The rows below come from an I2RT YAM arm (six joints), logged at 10 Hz.
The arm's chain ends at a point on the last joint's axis. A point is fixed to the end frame.
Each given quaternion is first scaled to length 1.
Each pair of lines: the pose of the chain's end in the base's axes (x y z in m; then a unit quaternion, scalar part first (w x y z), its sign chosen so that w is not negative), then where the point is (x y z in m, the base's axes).
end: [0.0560, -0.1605, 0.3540, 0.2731, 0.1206, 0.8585, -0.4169]
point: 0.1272 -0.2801 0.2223
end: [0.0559, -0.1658, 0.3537, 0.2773, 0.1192, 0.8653, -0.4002]
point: 0.1299 -0.2799 0.2186
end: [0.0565, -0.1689, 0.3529, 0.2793, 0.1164, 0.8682, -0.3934]
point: 0.1319 -0.2805 0.2166
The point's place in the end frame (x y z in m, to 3 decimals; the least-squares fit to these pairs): 0.019 0.042 0.186
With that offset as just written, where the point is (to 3 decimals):
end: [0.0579, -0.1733, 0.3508, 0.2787, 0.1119, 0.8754, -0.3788]
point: 0.134 -0.280 0.211
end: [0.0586, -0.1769, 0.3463, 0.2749, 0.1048, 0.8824, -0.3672]
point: 0.135 -0.279 0.203
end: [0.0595, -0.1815, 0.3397, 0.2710, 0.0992, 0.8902, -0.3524]
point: 0.136 -0.278 0.193
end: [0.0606, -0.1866, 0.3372, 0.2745, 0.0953, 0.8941, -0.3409]
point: 0.139 -0.279 0.188
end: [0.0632, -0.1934, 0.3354, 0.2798, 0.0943, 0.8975, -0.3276]
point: 0.144 -0.281 0.185
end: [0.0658, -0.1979, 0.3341, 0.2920, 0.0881, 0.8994, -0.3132]
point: 0.152 -0.280 0.184
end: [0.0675, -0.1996, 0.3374, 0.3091, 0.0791, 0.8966, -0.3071]
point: 0.160 -0.278 0.189
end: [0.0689, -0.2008, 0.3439, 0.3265, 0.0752, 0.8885, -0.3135]
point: 0.168 -0.282 0.201
